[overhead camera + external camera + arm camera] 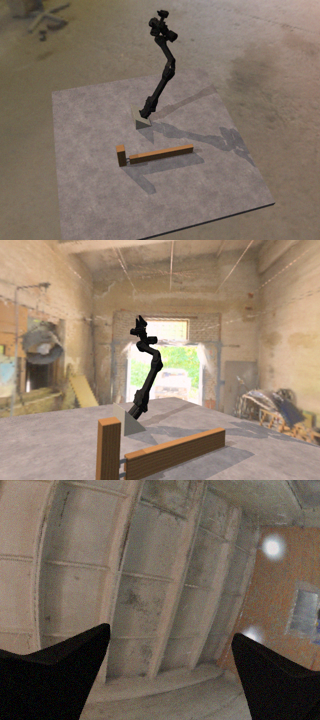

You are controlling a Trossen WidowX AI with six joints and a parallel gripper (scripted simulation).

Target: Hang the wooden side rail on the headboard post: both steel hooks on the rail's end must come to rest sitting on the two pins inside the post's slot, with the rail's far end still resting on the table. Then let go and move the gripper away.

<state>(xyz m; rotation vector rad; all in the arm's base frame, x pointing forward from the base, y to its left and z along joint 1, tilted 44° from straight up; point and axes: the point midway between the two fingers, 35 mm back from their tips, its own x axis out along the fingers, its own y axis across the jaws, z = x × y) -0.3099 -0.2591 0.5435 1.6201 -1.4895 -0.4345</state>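
The wooden headboard post is 620 mm ahead of my gripper tip, 580 mm below it and 400 mm to the right of it.
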